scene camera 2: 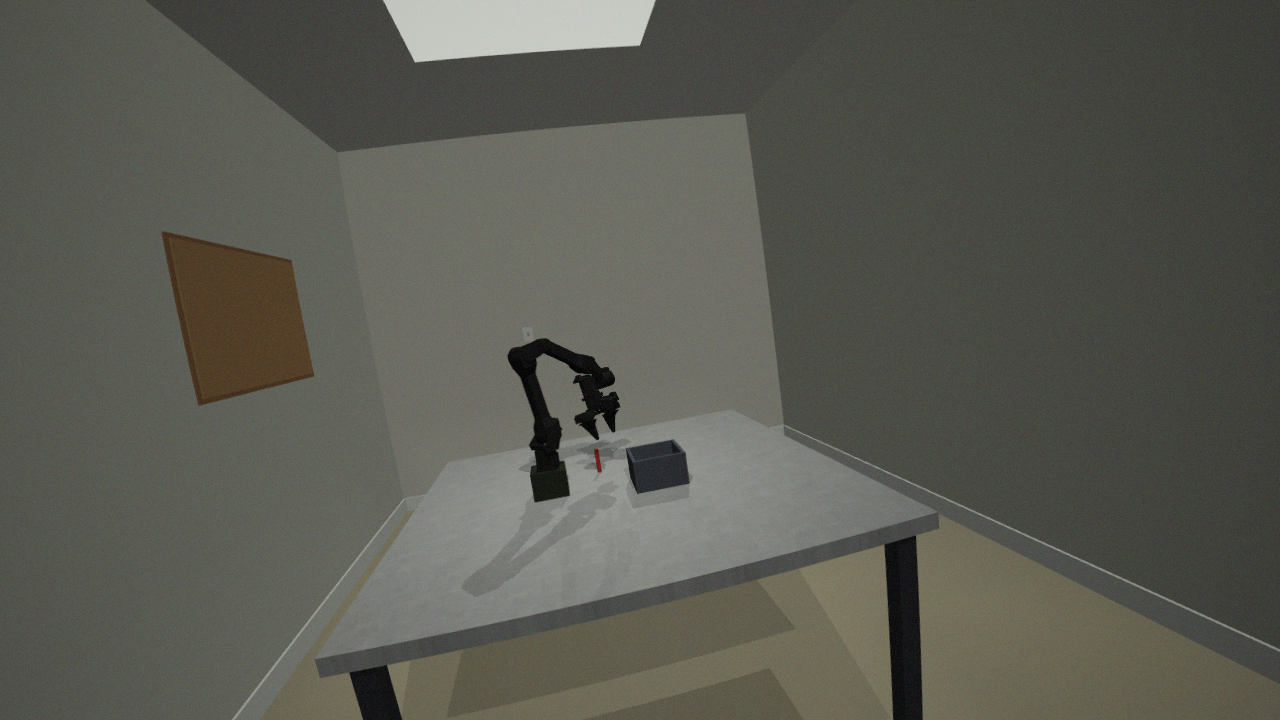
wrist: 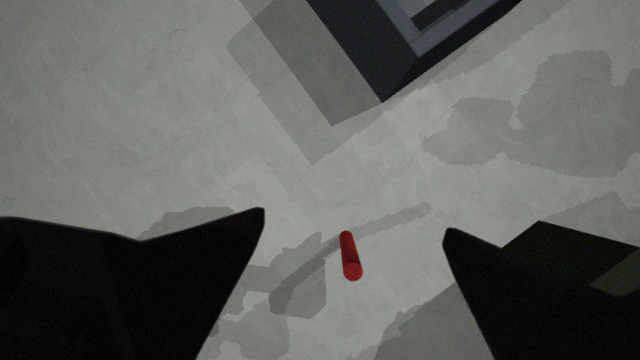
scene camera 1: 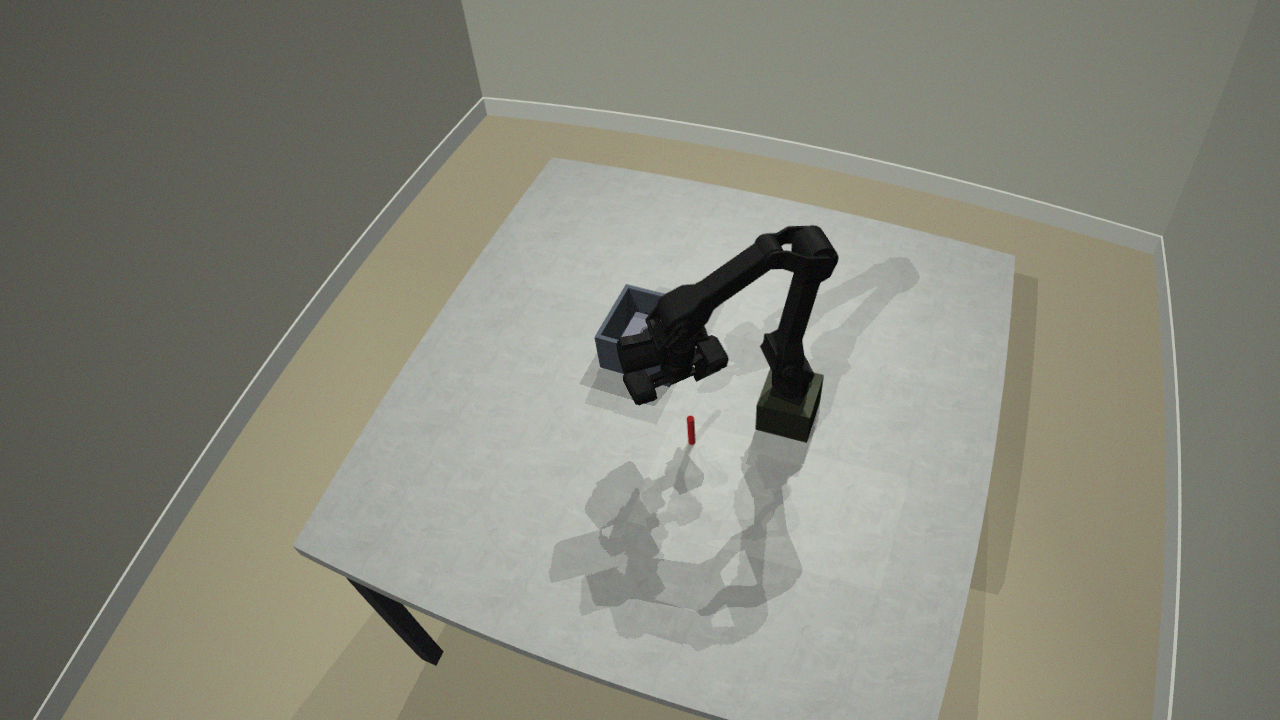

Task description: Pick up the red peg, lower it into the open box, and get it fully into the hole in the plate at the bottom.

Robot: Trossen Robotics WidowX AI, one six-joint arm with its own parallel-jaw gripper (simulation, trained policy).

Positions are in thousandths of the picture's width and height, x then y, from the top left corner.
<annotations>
gripper: scene camera 2 474,605; wrist 552,629; scene camera 1 527,541
dark grey box: scene camera 2 516,647; wrist 609,146; scene camera 1 494,416
</annotations>
